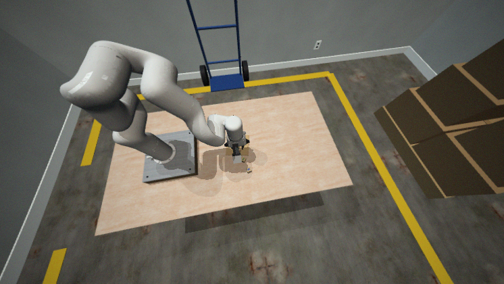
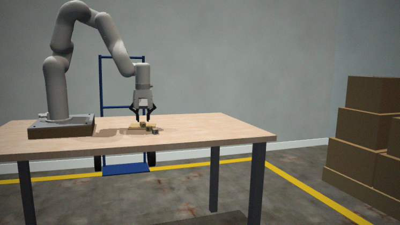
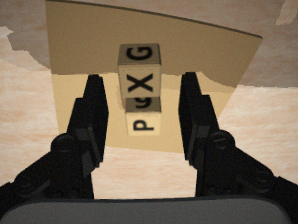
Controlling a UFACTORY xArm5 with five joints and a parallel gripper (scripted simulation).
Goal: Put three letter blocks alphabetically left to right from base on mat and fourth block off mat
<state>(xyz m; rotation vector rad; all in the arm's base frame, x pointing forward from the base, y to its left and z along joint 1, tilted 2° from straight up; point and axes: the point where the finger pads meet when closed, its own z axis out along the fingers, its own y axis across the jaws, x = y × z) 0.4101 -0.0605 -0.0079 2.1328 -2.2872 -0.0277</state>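
My hand is 40 mm above the block. From my hand the other things lie so: tan mat (40 mm to the left, 50 mm below).
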